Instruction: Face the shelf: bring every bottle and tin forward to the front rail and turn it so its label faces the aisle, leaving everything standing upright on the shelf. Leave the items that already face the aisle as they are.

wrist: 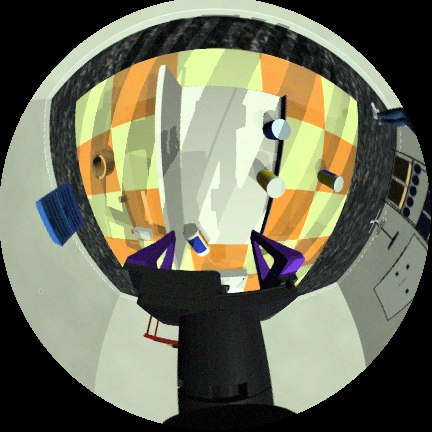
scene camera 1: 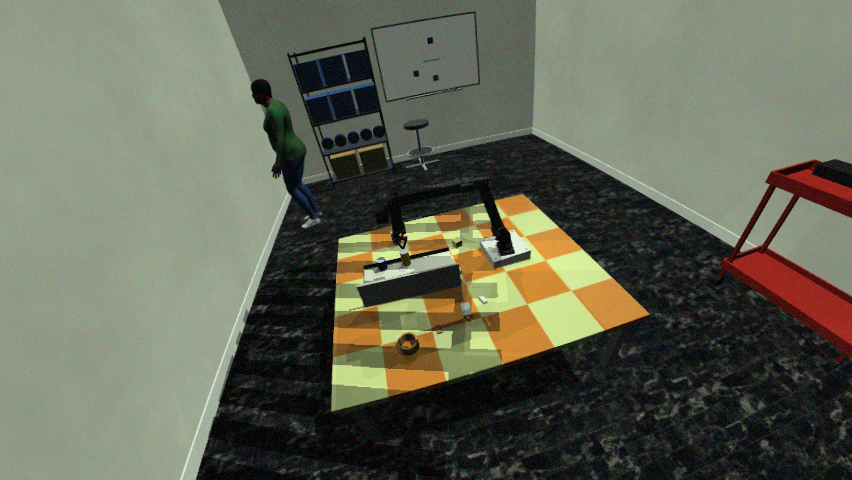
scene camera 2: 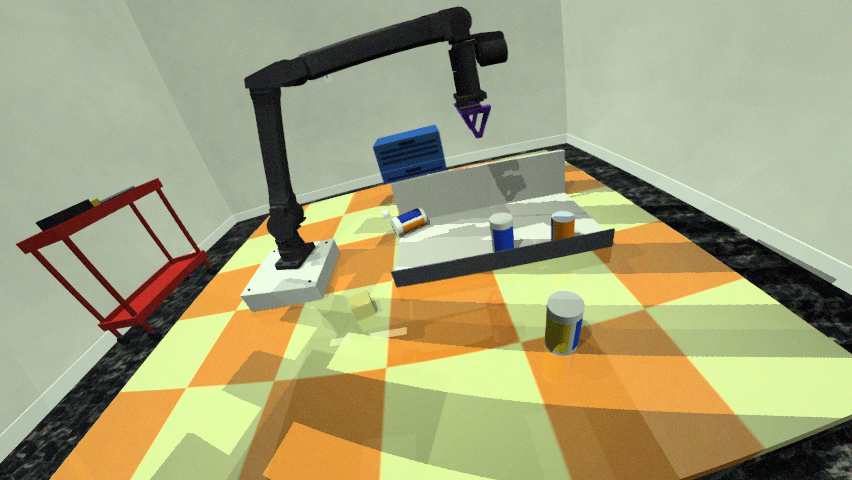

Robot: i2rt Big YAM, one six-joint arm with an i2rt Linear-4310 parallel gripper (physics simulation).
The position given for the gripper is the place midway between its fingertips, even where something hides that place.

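Observation:
Scene camera 2 shows the gripper (scene camera 2: 475, 133), open and holding nothing, and a dark front rail (scene camera 2: 588, 242). Visible in the other scene view: a grey back wall (scene camera 1: 437, 279). In the wrist view, the gripper (wrist: 212, 234) appears together with the wall (wrist: 168, 91).

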